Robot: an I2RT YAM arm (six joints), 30 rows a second.
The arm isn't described. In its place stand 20 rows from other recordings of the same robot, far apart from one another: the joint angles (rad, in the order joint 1, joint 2, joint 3, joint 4, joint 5, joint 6), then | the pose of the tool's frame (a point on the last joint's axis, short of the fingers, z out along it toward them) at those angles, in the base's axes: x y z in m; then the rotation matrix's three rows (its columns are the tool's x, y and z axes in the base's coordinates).
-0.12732 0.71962 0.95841 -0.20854 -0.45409 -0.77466 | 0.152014 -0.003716 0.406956; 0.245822 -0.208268 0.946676; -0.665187 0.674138 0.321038; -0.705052 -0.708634 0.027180
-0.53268 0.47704 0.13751 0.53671 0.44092 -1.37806 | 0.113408 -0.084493 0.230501; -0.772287 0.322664 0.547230; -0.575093 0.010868 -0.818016; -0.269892 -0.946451 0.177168
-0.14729 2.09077 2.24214 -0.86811 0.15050 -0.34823 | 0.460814 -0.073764 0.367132; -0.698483 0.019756 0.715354; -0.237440 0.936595 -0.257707; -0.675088 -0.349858 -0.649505
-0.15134 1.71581 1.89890 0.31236 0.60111 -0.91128 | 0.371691 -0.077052 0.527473; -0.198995 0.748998 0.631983; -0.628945 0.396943 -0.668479; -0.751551 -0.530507 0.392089
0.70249 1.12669 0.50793 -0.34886 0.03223 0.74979 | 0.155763 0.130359 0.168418; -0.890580 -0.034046 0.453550; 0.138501 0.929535 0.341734; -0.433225 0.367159 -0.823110
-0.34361 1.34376 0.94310 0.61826 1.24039 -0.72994 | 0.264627 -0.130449 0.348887; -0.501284 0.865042 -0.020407; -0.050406 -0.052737 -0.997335; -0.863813 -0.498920 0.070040
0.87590 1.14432 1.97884 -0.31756 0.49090 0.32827 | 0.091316 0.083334 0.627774; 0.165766 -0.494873 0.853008; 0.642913 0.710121 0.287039; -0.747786 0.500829 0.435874
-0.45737 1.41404 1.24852 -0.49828 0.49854 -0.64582 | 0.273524 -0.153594 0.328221; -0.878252 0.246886 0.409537; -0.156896 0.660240 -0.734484; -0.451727 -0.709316 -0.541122
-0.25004 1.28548 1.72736 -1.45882 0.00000 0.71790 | 0.192956 -0.049278 0.432622; -0.457899 0.728437 0.509615; 0.795857 0.591331 -0.130148; -0.396155 0.345986 -0.850503
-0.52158 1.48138 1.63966 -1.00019 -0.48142 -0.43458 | 0.267636 -0.134788 0.395579; -0.659972 -0.114265 0.742550; -0.051143 0.992907 0.107334; -0.749547 0.032861 -0.661134
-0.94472 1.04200 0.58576 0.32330 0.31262 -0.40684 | 0.131825 -0.200984 0.273067; -0.447128 0.841432 0.303429; -0.024245 0.327702 -0.944470; -0.894141 -0.429656 -0.126124
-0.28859 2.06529 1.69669 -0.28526 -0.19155 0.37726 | 0.463929 -0.130660 0.247302; -0.492538 0.339870 0.801183; 0.523461 0.851145 -0.039260; -0.695266 0.400051 -0.597130
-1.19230 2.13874 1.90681 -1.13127 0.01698 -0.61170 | 0.160856 -0.406131 0.230893; -0.830304 0.554031 0.060374; 0.534090 0.821971 -0.197767; -0.159194 -0.131962 -0.978388
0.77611 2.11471 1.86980 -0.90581 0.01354 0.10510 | 0.324011 0.317372 0.238140; -0.721071 -0.624304 0.300503; -0.560811 0.780587 0.276000; -0.406877 0.030490 -0.912974
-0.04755 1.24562 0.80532 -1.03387 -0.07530 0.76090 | 0.193337 -0.006519 0.204534; -0.692338 0.714657 0.099670; 0.721343 0.688973 0.070571; -0.018236 0.120755 -0.992515
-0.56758 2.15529 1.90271 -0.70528 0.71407 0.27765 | 0.388777 -0.275519 0.248011; -0.464865 0.885263 0.014492; 0.542032 0.297496 -0.785937; -0.700072 -0.357500 -0.618136
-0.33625 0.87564 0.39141 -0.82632 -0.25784 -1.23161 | 0.119646 -0.032202 0.150518; -0.545965 -0.774695 0.319013; -0.775119 0.611581 0.158617; -0.317982 -0.160674 -0.934383
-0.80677 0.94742 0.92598 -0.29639 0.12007 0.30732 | 0.146342 -0.158898 0.348410; 0.034593 0.823704 0.565964; 0.397999 0.508105 -0.763824; -0.916734 0.251676 -0.310256
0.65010 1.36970 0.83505 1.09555 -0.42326 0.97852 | 0.228997 0.192490 0.355601; -0.451171 -0.813948 0.365968; 0.607242 0.020518 0.794252; -0.653989 0.580575 0.485007
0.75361 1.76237 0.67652 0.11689 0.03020 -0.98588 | 0.219210 0.204225 0.093561; 0.227983 -0.871923 0.433329; -0.928899 -0.061378 0.365212; -0.291840 -0.485781 -0.823921
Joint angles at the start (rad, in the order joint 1, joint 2, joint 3, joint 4, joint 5, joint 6):
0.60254 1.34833 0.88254 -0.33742 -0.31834 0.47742
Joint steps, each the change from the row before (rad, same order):
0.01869 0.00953 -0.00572 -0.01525 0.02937 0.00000
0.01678 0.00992 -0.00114 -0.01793 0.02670 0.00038
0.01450 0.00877 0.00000 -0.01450 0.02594 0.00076
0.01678 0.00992 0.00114 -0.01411 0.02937 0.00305
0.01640 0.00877 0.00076 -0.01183 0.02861 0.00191
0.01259 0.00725 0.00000 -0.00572 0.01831 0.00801
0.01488 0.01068 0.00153 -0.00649 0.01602 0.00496
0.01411 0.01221 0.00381 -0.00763 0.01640 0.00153
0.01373 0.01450 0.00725 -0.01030 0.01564 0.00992
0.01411 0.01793 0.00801 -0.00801 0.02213 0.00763
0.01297 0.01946 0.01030 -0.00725 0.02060 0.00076
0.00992 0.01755 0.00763 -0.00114 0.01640 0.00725
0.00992 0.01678 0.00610 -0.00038 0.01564 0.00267
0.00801 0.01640 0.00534 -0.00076 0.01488 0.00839
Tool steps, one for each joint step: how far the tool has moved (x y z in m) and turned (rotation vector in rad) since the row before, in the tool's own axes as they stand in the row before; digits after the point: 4 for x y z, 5 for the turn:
0.0054 0.0005 0.0046 0.02999 0.02185 -0.00390
0.0043 0.0010 0.0039 0.02825 0.02065 -0.00384
0.0033 0.0010 0.0032 0.02641 0.01480 -0.00428
0.0033 0.0017 0.0034 0.02841 0.01363 -0.00472
0.0031 0.0019 0.0031 0.02672 0.01080 -0.00709
0.0023 0.0016 0.0025 0.01636 0.00773 0.00021
0.0025 0.0023 0.0032 0.01468 0.01174 -0.00463
0.0020 0.0023 0.0032 0.01568 0.01135 -0.00779
0.0014 0.0026 0.0032 0.01608 0.01260 0.00068
0.0011 0.0026 0.0040 0.02197 0.00949 -0.00238
0.0005 0.0028 0.0040 0.02049 0.00819 -0.00893
0.0002 0.0023 0.0038 0.01555 0.00442 -0.00057
0.0005 0.0022 0.0038 0.01493 0.00457 -0.00539
0.0005 0.0017 0.0038 0.01550 0.00485 0.00178

